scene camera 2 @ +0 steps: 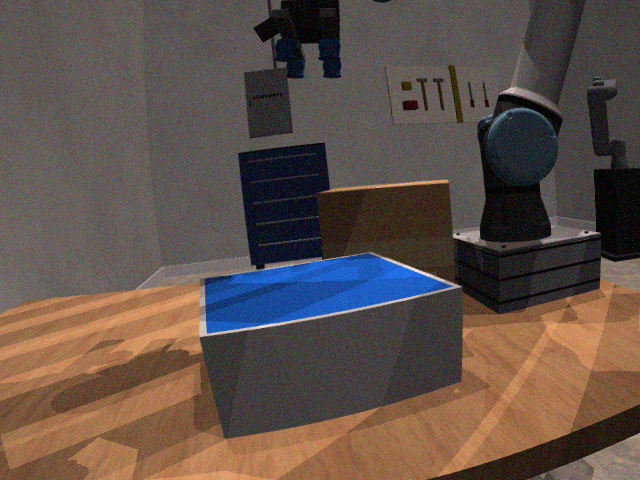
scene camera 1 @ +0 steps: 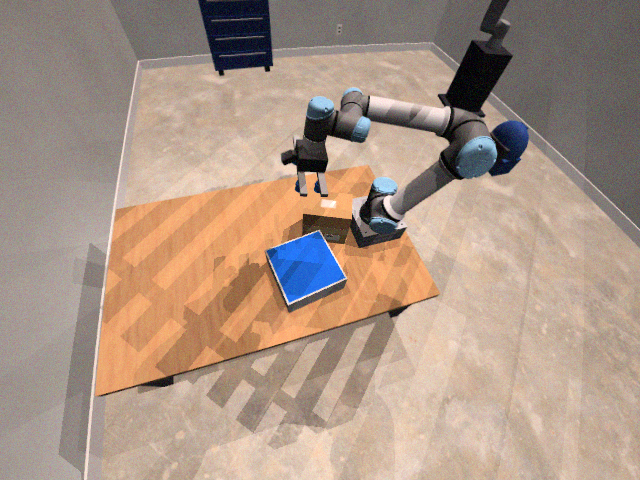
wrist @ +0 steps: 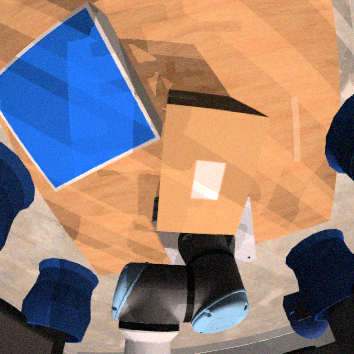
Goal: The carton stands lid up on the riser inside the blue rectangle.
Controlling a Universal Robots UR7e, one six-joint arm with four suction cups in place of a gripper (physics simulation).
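Observation:
The brown carton (scene camera 1: 338, 208) (scene camera 2: 387, 222) (wrist: 210, 135) stands on the table behind the riser, close to its corner and off the blue rectangle. A white label is on its upper face; I cannot tell which face is the lid. The grey riser (scene camera 1: 317, 298) (scene camera 2: 336, 366) (wrist: 115, 42) bears the blue rectangle (scene camera 1: 305, 266) (scene camera 2: 310, 294) (wrist: 75, 100), edged in white, with no carton on it. My gripper (scene camera 1: 311, 188) (scene camera 2: 309, 64) (wrist: 185, 227), with blue suction cups, hangs above the carton's level, apart from it, and holds nothing. The carton's lower front is partly hidden by the riser in scene camera 2.
The arm's base (scene camera 1: 379, 235) (scene camera 2: 527, 268) stands on the table (scene camera 1: 206, 268) (scene camera 2: 516, 372) close beside the carton. A blue drawer cabinet (scene camera 1: 240, 36) (scene camera 2: 284, 201) is at the back. A black pedestal (scene camera 1: 478, 74) (scene camera 2: 617, 211) with another arm stands beyond the table.

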